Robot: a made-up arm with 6 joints. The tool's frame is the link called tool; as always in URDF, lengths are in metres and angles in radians. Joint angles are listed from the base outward. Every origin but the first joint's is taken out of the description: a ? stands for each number. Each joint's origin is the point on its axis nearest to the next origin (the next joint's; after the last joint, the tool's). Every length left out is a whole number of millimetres.
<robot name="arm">
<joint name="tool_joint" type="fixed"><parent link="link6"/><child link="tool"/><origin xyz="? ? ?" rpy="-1.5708 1.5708 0"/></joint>
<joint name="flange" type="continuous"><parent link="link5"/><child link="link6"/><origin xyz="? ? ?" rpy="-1.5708 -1.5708 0"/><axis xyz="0 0 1"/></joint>
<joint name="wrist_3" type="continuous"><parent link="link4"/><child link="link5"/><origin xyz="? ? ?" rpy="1.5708 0 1.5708"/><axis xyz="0 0 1"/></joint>
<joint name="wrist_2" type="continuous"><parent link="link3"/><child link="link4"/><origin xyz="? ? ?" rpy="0 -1.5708 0"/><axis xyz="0 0 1"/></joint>
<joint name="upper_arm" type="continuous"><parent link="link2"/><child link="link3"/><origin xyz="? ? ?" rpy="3.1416 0 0"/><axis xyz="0 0 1"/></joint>
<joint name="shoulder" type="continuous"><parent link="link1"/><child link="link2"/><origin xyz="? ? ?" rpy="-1.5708 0 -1.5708"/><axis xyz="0 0 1"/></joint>
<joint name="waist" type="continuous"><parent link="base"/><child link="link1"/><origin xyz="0 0 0.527" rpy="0 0 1.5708"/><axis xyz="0 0 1"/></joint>
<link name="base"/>
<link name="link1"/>
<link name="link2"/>
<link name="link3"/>
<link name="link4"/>
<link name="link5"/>
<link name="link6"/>
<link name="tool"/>
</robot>
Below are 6 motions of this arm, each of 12 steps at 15 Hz.
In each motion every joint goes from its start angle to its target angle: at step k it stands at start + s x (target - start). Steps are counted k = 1, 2, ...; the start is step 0. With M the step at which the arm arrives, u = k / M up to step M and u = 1 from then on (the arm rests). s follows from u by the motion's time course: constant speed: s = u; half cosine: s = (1 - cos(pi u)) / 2; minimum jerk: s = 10 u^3 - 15 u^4 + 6 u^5.
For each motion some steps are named. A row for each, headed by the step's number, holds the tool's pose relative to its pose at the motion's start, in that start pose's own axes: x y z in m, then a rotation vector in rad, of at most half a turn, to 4 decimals.
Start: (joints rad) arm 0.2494 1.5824 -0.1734 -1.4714 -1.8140 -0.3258
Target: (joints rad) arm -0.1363 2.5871 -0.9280 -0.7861 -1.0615 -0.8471
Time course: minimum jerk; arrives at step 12
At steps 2, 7, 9, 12:
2: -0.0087 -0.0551 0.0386 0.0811 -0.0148 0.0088
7: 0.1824 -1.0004 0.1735 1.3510 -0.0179 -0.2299
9: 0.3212 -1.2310 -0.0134 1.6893 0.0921 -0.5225
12: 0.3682 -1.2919 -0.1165 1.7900 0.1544 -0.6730

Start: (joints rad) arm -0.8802 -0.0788 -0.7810 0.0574 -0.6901 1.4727
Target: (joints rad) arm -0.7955 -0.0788 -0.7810 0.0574 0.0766 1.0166
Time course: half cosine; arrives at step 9
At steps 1, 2, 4, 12:
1: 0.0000 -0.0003 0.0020 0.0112 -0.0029 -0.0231
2: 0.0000 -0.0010 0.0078 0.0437 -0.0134 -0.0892
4: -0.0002 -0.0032 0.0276 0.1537 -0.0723 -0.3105
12: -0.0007 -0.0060 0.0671 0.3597 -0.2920 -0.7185

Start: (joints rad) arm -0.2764 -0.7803 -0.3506 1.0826 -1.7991 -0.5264
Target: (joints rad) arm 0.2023 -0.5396 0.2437 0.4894 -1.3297 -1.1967
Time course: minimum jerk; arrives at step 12
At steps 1, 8, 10, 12:
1: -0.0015 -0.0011 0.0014 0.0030 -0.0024 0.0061
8: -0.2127 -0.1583 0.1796 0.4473 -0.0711 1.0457
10: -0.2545 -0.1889 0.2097 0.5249 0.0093 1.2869
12: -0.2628 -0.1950 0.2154 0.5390 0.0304 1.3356

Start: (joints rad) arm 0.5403 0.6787 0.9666 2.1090 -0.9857 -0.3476
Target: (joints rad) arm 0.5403 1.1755 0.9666 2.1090 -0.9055 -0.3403
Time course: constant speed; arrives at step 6
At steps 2, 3, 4, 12:
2: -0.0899 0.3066 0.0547 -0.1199 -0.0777 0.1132
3: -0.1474 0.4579 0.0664 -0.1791 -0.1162 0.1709
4: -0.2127 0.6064 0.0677 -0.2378 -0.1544 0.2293
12: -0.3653 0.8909 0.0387 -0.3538 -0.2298 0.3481

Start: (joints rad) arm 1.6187 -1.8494 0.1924 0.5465 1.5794 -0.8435
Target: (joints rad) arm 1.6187 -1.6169 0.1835 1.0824 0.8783 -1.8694
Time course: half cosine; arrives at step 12
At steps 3, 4, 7, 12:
3: -0.0276 -0.0080 -0.0395 0.1661 0.1433 -0.0569
4: -0.0477 -0.0126 -0.0677 0.2791 0.2401 -0.1087
7: -0.1260 -0.0218 -0.1725 0.6494 0.5532 -0.3747
12: -0.2098 -0.0184 -0.2757 0.9191 0.7770 -0.7358

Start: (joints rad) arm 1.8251 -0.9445 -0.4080 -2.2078 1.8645 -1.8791
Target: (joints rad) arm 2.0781 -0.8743 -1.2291 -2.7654 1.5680 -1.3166
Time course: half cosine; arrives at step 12
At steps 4, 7, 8, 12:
4: 0.1073 0.0719 0.1861 -0.3826 -0.0978 0.0518
7: 0.2738 0.2606 0.4098 -0.9168 -0.2611 0.1588
8: 0.3281 0.3358 0.4618 -1.0723 -0.3164 0.2011
12: 0.4438 0.5060 0.5354 -1.3680 -0.4355 0.3035

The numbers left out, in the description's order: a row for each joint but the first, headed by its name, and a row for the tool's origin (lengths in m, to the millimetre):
tool: 0 0 0
flange: 0 0 0
wrist_3: 0.149 0 0
wrist_2: 1.109 0 0
upper_arm: 0 -0.903 0
shoulder: 0 0 0

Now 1 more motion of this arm.
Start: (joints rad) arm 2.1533 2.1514 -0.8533 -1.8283 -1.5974 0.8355
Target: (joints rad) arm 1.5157 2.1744 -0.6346 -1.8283 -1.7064 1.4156
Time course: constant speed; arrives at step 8
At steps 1, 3, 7, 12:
1: 0.0354 0.0131 0.0170 -0.0764 0.0529 0.0811
3: 0.1054 0.0467 0.0462 -0.2286 0.1357 0.2572
7: 0.2325 0.1428 0.0882 -0.5197 0.2021 0.6531
12: 0.2598 0.1723 0.0961 -0.5874 0.1966 0.7585

